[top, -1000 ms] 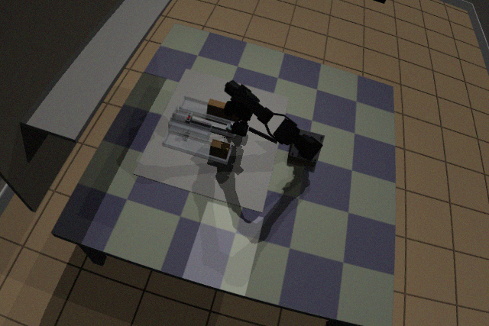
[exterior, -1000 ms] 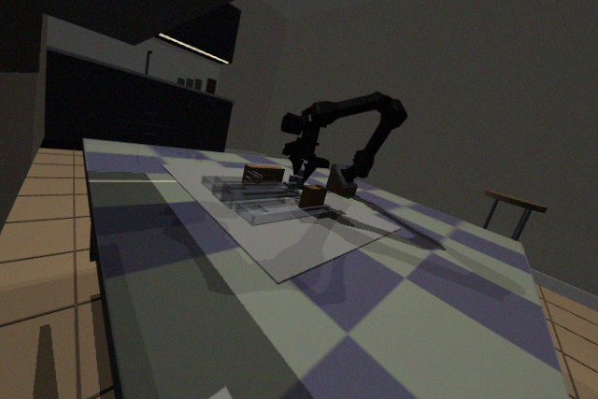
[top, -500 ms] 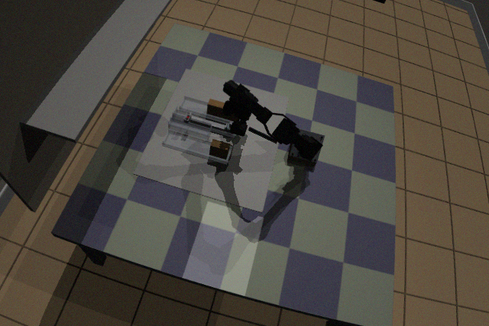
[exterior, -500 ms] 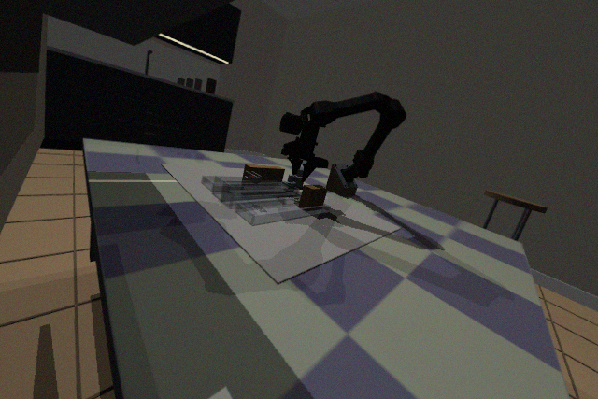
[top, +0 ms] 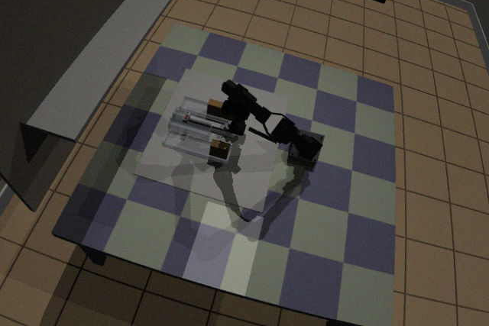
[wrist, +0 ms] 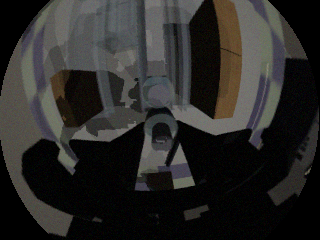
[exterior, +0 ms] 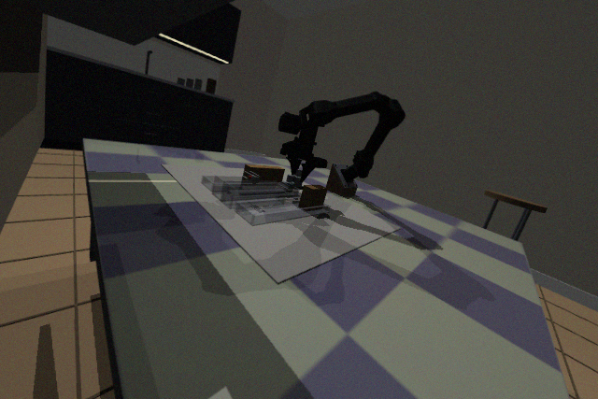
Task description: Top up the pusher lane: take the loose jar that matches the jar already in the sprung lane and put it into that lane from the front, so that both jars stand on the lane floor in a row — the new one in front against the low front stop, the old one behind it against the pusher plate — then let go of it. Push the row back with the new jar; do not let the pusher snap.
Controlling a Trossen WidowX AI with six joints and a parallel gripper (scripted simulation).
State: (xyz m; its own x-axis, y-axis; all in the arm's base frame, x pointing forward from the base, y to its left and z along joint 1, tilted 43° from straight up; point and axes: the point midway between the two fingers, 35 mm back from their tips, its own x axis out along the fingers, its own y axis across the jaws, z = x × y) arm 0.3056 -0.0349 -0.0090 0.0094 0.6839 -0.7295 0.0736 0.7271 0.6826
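The clear sprung lane lies 180 mm ahead of my gripper tip, 30 mm below it and 10 mm to the left of it. The rest, counted from my gripper tip: red mark (230 mm ahead, 20 mm to the left, 20 mm above).
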